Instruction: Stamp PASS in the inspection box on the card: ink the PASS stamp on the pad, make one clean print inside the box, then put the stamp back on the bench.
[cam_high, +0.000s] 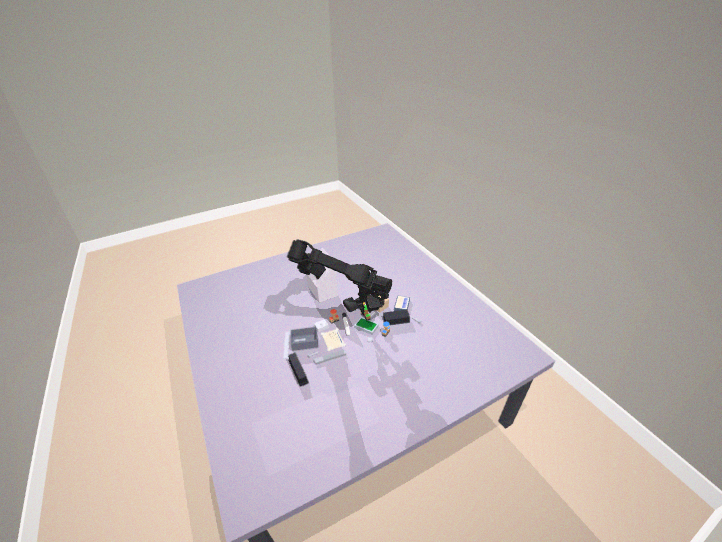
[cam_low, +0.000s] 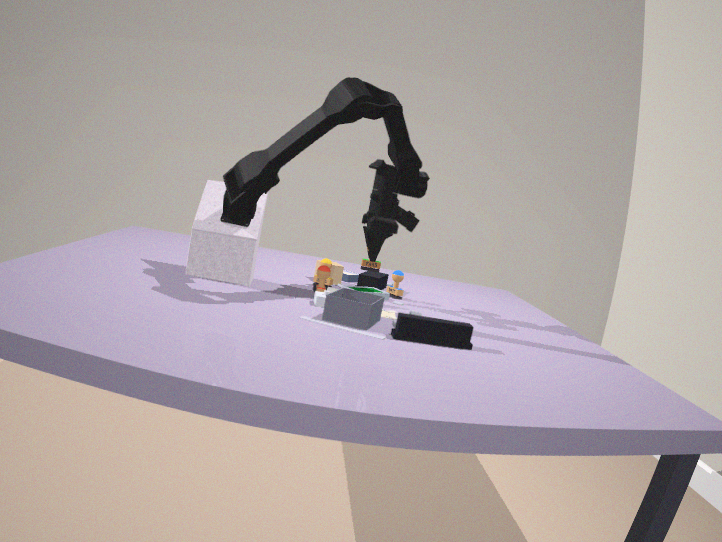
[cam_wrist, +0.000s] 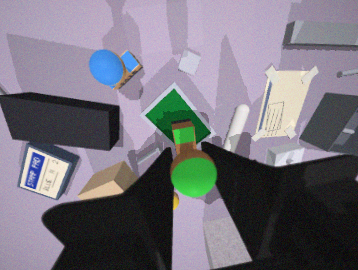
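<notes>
My gripper tip is 80 mm above the green ink pad. The rest, counted from my gripper tip: blue-knobbed stamp: 70 mm ahead, 60 mm to the left, 60 mm below; then yellow-knobbed stamp: 100 mm behind, 30 mm to the left, 60 mm below; then green-knobbed stamp: right at my gripper tip.
</notes>
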